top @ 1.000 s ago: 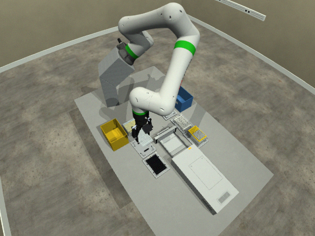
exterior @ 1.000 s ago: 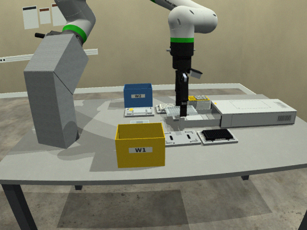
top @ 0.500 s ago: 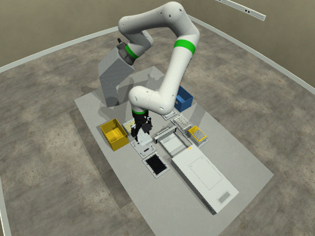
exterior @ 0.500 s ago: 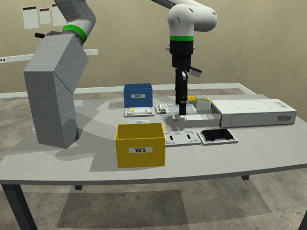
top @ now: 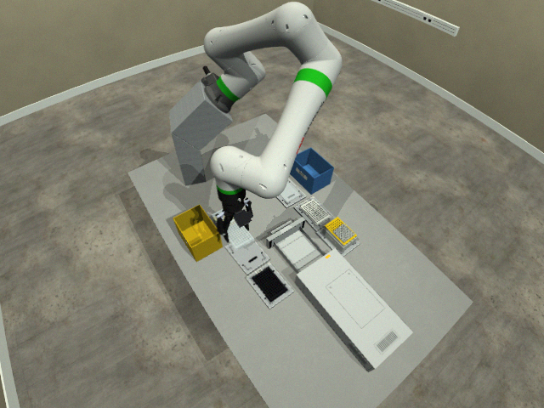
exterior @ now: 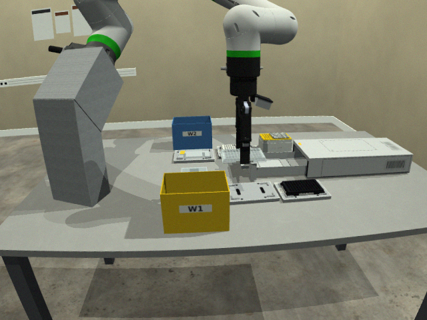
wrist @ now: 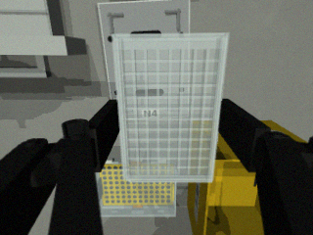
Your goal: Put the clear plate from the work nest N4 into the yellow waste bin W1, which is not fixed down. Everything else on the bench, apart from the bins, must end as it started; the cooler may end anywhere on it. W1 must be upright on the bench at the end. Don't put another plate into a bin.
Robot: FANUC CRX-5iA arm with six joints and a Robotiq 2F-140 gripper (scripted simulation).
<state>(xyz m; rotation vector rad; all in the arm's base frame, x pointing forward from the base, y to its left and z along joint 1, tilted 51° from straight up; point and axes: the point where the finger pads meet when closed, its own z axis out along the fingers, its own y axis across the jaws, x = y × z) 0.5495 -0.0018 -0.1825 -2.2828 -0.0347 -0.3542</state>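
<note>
Now: hand 13 cm past the yellow bin W1, 13 cm to the left of it and 13 cm above it. Round my hand: clear plate: 2 cm below; nest N4: 3 cm ahead, 3 cm to the left, 16 cm below; black plate: 20 cm ahead, 5 cm to the left, 15 cm below.
</note>
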